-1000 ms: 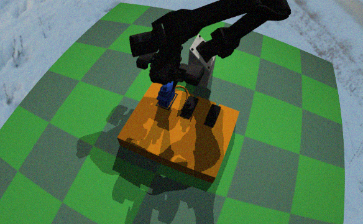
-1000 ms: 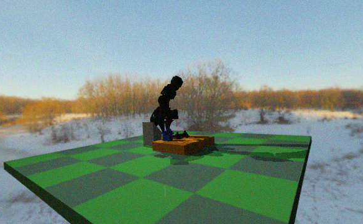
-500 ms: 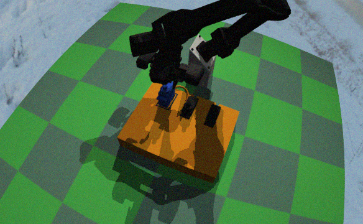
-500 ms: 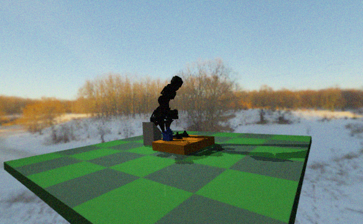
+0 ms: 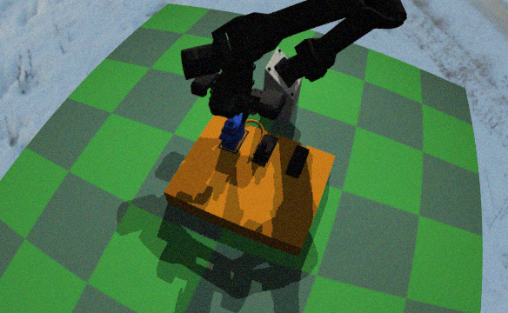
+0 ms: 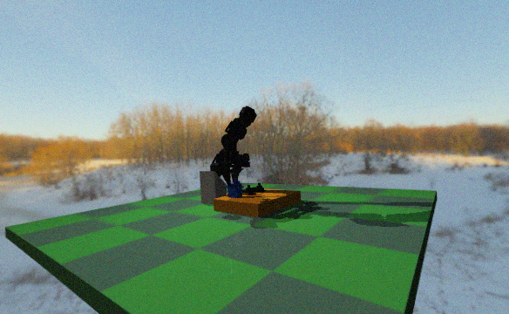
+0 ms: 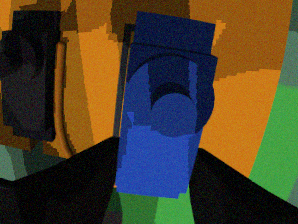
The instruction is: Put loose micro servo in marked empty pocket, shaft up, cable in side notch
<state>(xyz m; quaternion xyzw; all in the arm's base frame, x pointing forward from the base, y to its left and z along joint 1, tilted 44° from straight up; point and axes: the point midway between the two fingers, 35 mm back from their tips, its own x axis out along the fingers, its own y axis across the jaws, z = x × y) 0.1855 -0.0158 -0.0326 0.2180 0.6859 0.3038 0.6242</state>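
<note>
The orange deck is 12 cm ahead of my gripper tip, 9 cm to the left of it and 7 cm below it.
</note>
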